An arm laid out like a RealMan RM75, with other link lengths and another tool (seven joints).
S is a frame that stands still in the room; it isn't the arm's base.
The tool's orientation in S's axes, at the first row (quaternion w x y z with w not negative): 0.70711 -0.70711 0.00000 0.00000
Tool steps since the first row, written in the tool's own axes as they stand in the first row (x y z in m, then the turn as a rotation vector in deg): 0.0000 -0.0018 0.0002 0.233 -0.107 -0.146; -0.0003 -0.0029 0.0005 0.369 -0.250 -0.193; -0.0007 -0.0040 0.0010 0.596 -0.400 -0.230; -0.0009 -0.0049 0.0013 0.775 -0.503 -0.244; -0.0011 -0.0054 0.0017 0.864 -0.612 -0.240; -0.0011 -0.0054 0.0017 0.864 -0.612 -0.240; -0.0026 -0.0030 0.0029 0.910 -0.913 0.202; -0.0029 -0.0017 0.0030 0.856 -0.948 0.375; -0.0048 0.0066 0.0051 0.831 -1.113 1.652; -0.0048 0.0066 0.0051 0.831 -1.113 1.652; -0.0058 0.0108 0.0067 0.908 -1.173 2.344; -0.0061 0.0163 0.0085 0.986 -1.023 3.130; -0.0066 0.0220 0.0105 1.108 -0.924 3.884
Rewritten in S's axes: 0.0000 0.0002 0.0018 0.233 -0.146 0.107; -0.0003 0.0005 0.0029 0.369 -0.193 0.250; -0.0007 0.0010 0.0040 0.596 -0.230 0.400; -0.0009 0.0013 0.0049 0.775 -0.244 0.503; -0.0011 0.0017 0.0054 0.864 -0.240 0.612; -0.0011 0.0017 0.0054 0.864 -0.240 0.612; -0.0026 0.0029 0.0030 0.910 0.202 0.913; -0.0029 0.0030 0.0017 0.856 0.375 0.948; -0.0048 0.0051 -0.0066 0.831 1.652 1.113; -0.0048 0.0051 -0.0066 0.831 1.652 1.113; -0.0058 0.0067 -0.0108 0.908 2.344 1.173; -0.0061 0.0085 -0.0163 0.986 3.130 1.023; -0.0066 0.0105 -0.0220 1.108 3.884 0.924
